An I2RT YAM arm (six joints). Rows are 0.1 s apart.
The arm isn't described. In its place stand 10 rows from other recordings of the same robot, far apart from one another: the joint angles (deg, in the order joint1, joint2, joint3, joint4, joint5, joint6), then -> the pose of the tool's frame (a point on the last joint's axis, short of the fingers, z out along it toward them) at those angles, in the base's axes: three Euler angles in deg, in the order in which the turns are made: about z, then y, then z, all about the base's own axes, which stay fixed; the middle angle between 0 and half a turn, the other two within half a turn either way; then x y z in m.
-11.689 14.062 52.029 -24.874 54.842 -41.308 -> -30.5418 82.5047 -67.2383 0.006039 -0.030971 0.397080
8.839 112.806 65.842 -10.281 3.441 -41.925 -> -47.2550 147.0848 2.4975 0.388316 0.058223 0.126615
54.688 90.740 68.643 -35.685 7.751 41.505 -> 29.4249 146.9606 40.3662 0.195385 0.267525 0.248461
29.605 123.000 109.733 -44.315 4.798 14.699 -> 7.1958 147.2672 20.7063 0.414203 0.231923 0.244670
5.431 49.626 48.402 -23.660 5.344 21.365 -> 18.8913 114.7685 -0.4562 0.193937 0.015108 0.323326
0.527 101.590 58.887 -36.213 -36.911 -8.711 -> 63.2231 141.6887 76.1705 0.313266 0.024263 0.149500
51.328 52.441 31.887 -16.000 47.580 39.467 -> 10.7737 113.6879 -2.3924 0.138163 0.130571 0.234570
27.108 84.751 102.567 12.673 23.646 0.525 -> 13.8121 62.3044 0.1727 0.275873 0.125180 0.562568
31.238 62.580 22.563 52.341 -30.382 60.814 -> 54.5086 79.3897 62.2061 0.184698 0.133083 0.258604
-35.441 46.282 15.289 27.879 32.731 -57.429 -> -59.1139 92.6192 -68.2105 0.137325 -0.121366 0.223936
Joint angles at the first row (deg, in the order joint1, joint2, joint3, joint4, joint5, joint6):
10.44 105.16 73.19 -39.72 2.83 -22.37
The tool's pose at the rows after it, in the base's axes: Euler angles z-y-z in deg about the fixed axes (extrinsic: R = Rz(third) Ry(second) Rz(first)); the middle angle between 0 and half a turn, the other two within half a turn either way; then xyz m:
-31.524 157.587 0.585 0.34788 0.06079 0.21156
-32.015 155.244 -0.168 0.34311 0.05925 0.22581
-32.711 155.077 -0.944 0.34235 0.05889 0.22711
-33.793 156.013 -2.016 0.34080 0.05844 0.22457
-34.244 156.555 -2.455 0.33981 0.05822 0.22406
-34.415 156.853 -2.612 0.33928 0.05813 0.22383
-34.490 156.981 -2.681 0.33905 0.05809 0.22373
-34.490 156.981 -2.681 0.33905 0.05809 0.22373
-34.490 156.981 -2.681 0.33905 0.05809 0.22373
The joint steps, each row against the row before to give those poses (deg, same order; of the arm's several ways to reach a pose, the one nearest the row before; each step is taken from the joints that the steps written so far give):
-0.16 -4.91 -0.53 -0.57 0.85 -0.18
-0.04 -2.49 0.00 -0.22 0.66 0.01
0.00 -0.27 -0.02 -0.13 0.35 -0.01
0.00 0.11 -0.28 -0.61 0.26 -0.02
0.00 0.00 -0.02 -0.55 0.07 0.00
0.00 0.00 0.00 -0.31 0.00 0.00
0.00 0.00 -0.01 -0.13 0.00 0.00
0.00 0.00 0.00 0.00 0.00 0.00
0.00 0.00 0.00 0.00 0.00 0.00

